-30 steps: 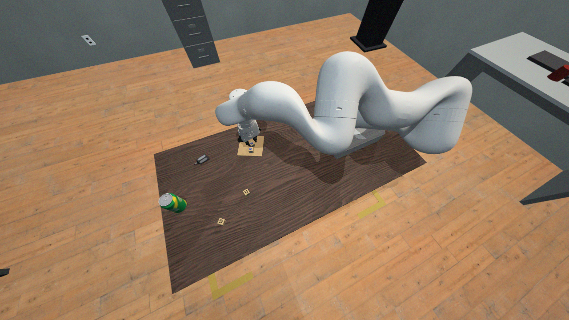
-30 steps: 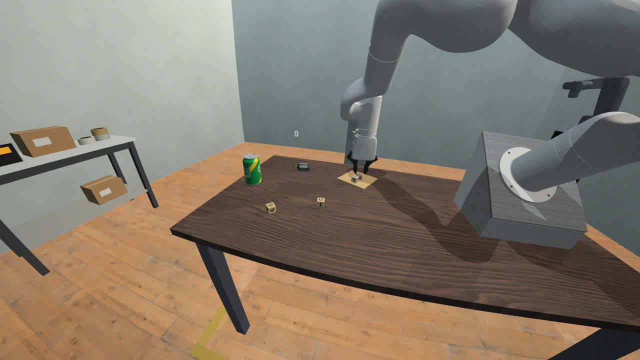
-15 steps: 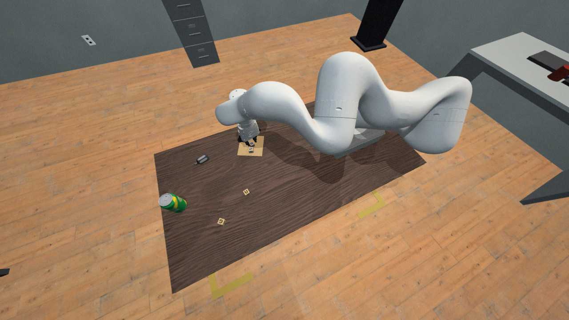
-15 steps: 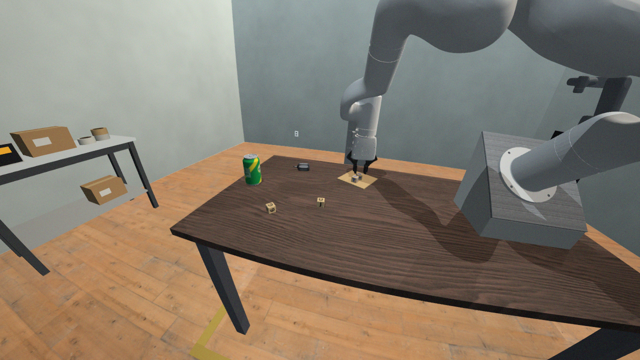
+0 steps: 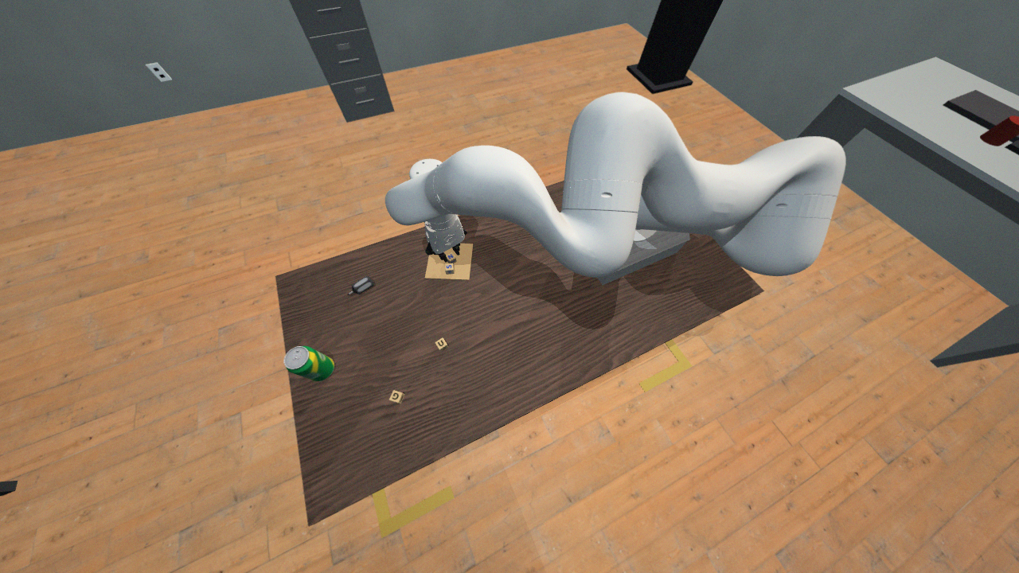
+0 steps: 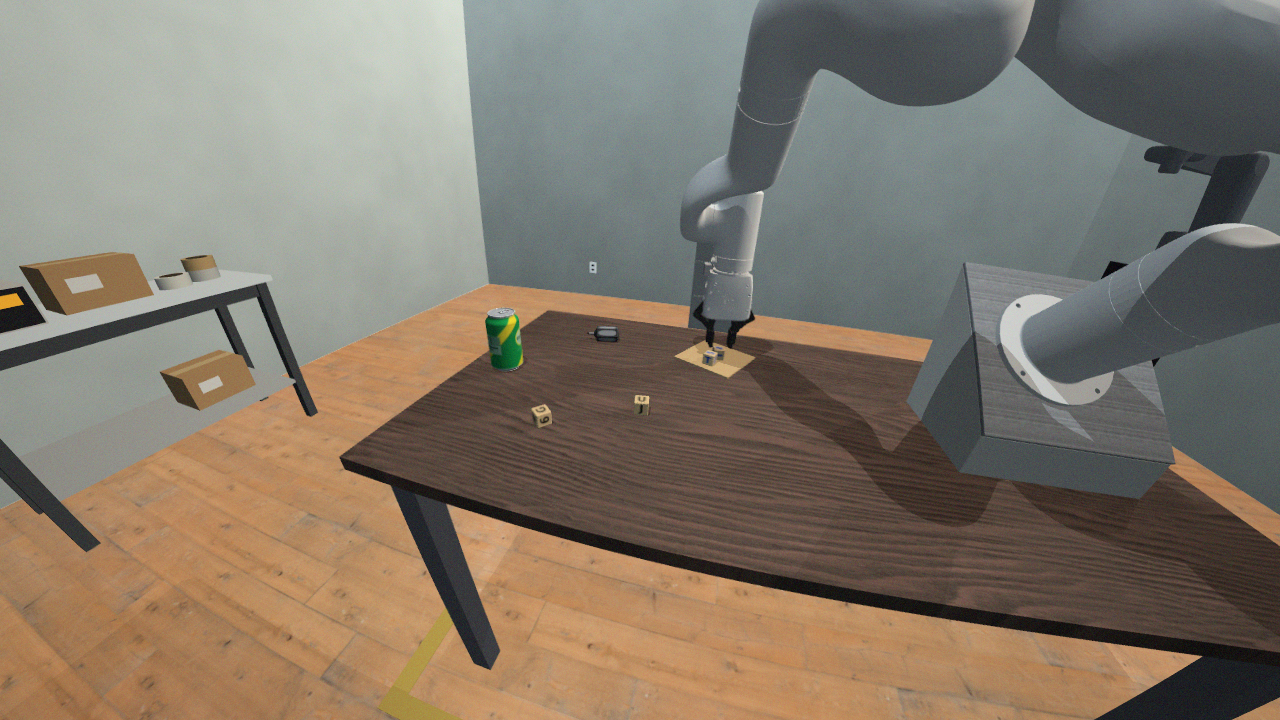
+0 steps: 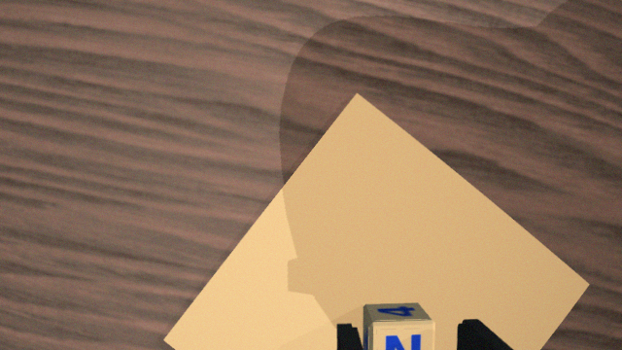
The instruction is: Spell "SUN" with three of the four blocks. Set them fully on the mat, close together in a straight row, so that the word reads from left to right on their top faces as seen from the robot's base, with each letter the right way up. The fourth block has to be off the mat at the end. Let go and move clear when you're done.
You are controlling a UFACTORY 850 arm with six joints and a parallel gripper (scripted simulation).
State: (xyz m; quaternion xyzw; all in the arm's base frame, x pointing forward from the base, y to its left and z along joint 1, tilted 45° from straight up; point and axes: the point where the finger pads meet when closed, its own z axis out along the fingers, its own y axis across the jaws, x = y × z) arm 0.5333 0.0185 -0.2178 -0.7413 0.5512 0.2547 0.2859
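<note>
Now: the n block 4 cm below my hand. The rest, counted from my hand: s block 2 cm ahead, 3 cm to the left, 4 cm below; tan mat 1 cm ahead, 5 cm below; u block 11 cm ahead, 26 cm to the left, 4 cm below.
</note>
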